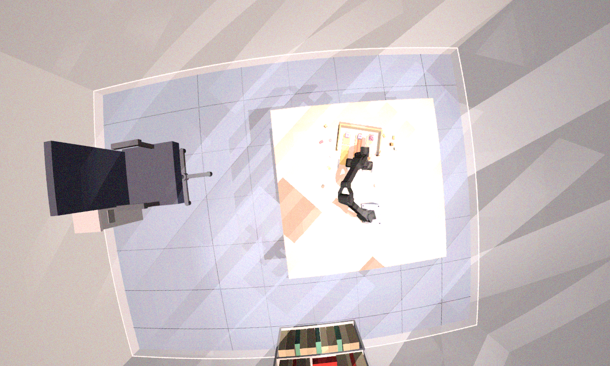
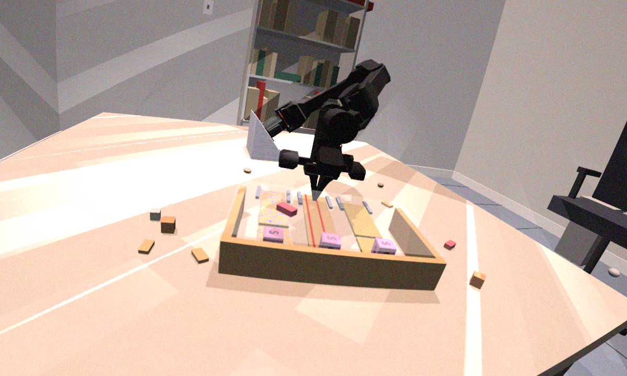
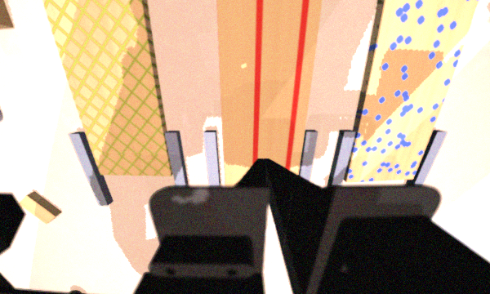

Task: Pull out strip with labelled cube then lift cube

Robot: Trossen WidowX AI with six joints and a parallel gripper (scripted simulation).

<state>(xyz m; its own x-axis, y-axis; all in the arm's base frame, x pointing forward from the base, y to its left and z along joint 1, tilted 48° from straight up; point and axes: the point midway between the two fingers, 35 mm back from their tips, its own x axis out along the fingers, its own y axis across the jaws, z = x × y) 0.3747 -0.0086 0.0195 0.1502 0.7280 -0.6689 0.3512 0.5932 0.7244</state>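
Now: the red-striped strip 9 cm ahead of my gripper tip and 4 cm to the right of it.
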